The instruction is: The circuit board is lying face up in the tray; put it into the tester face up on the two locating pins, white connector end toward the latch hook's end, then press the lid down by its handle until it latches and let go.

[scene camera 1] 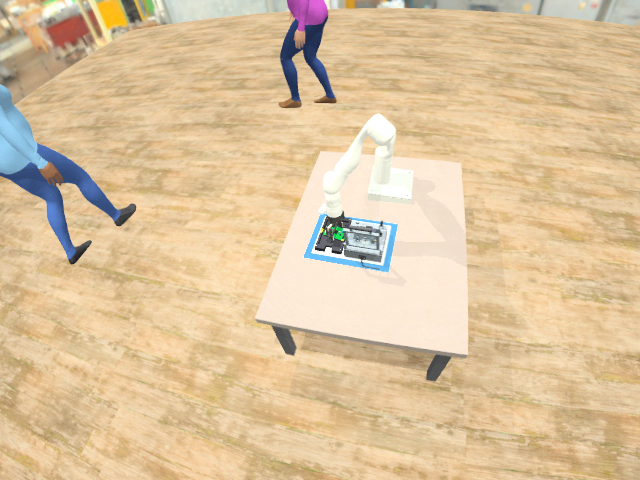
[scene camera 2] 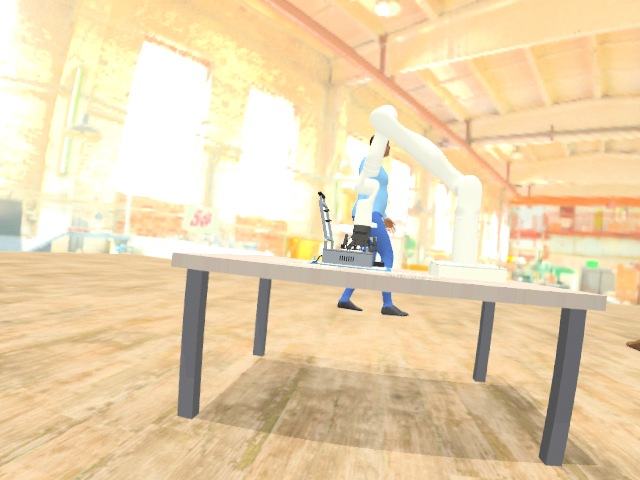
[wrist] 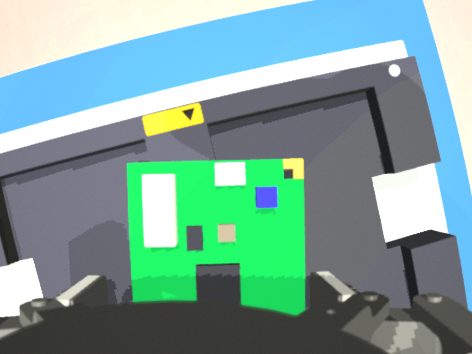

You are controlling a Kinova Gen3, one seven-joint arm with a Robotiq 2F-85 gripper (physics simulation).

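Places are measured from the arm's base along level axes (x ahead, y left, z up), in centimetres.
Where they show: gripper, fingertip midpoint: (scene camera 1: 336, 233) (wrist: 209, 298); arm's base, origin of the base link: (scene camera 1: 381, 179) (scene camera 2: 462, 263).
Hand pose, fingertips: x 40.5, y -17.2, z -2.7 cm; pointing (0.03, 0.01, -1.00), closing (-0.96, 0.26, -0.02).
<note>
Things, the pixels of their top centre, and the offset from my fingertips. "spot": a spot on its surface instead. Level surfaces: height alone.
- green circuit board, middle of its top: (wrist: 218, 300) (scene camera 1: 336, 231) dx -0.5, dy -0.1, dz +1.0 cm
- white mat with a blue border, its level: dz -2.6 cm
- yellow mark, surface spot: (wrist: 154, 126) spot: dx +0.2, dy -7.5, dz +0.0 cm
- white block, surface spot: (wrist: 410, 202) spot: dx -10.5, dy -0.9, dz -2.2 cm
- cable, surface spot: (scene camera 1: 368, 266) spot: dx +15.7, dy +18.3, dz -2.0 cm
The green circuit board (wrist: 215, 212) (scene camera 1: 339, 234) lies face up in the dark tray (wrist: 300, 90) (scene camera 1: 322, 246), turned at an angle to its walls. A long white block is near its upper left in the wrist view. My gripper (wrist: 209, 298) (scene camera 1: 333, 230) (scene camera 2: 358, 245) is open and low over the board, with one finger beyond each long side. The board's near end is hidden by the gripper body in the wrist view. The grey tester (scene camera 1: 362, 253) (scene camera 2: 347, 257) stands beside the tray, its lid (scene camera 2: 326, 222) raised steeply. Its locating pins and latch hook cannot be made out.
Tray and tester stand on a white mat with a blue border (scene camera 1: 393, 242) (wrist: 200, 55). A yellow mark (wrist: 154, 126) with a black triangle sits on the tray rim. A white block (wrist: 410, 202) is at the tray's right. A cable (scene camera 1: 368, 266) leaves the tester's front. Two people stand beyond the table.
</note>
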